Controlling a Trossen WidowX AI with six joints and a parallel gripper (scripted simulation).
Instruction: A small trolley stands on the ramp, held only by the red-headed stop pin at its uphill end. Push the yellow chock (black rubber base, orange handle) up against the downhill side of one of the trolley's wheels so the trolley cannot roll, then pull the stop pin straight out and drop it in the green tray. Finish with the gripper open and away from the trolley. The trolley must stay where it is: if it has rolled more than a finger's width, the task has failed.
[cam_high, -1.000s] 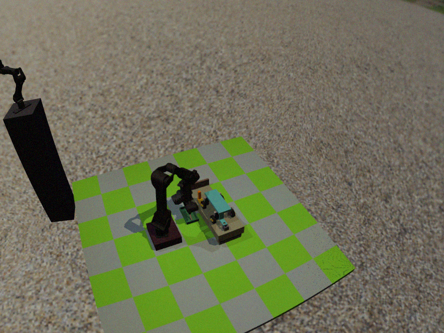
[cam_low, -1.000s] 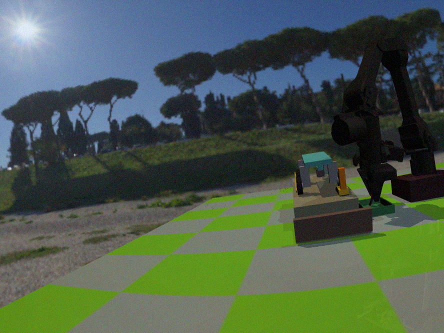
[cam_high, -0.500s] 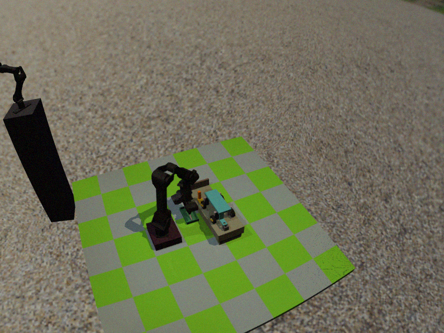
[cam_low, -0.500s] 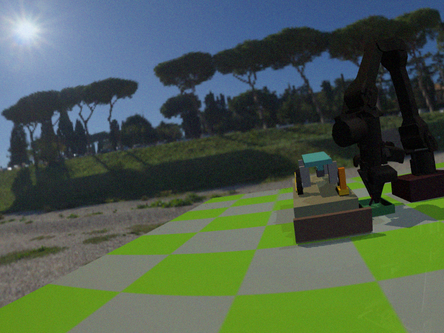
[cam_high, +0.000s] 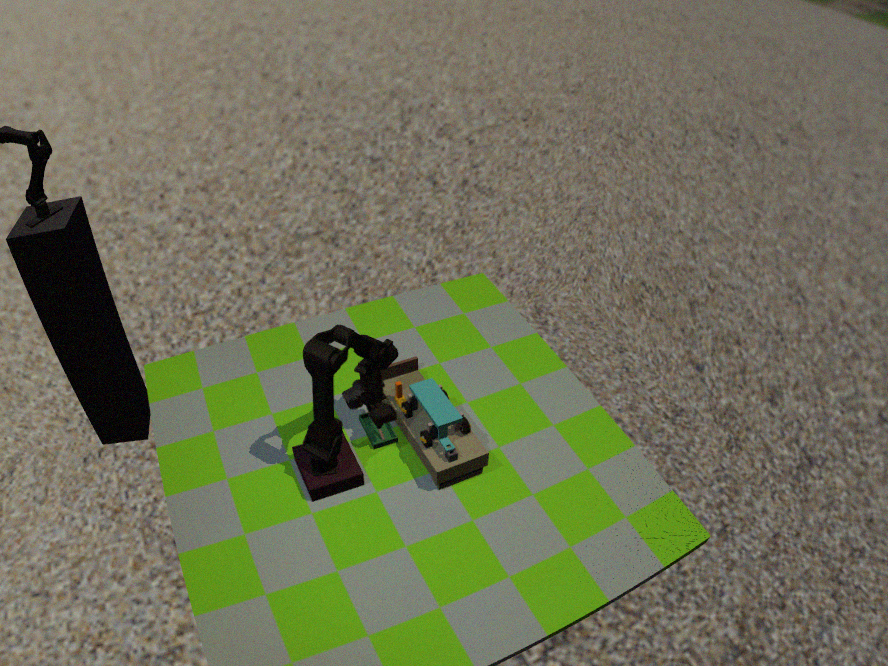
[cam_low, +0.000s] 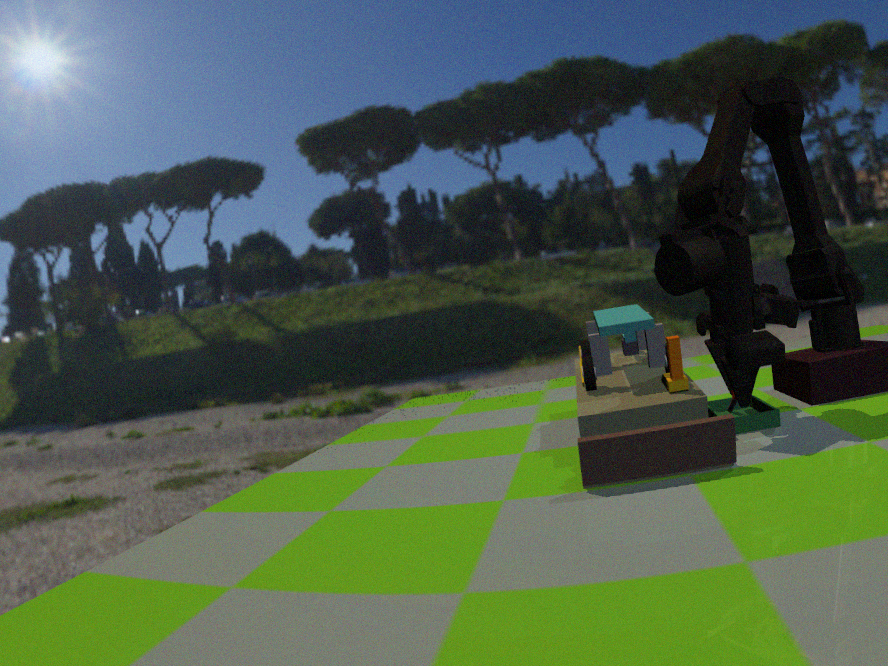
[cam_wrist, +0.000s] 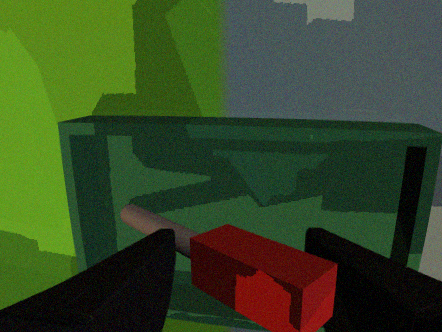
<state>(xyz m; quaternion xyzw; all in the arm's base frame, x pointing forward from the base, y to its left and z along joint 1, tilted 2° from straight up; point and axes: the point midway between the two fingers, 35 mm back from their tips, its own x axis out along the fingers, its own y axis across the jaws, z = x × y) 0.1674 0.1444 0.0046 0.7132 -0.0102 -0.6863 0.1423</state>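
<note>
The red-headed stop pin lies 1 cm to the right of my gripper tip. Round my gripper tip: teal trolley: 15 cm ahead, 7 cm to the right, 8 cm above; then green tray: 4 cm below; then yellow chock: 8 cm ahead, 3 cm to the left, 5 cm above.
</note>
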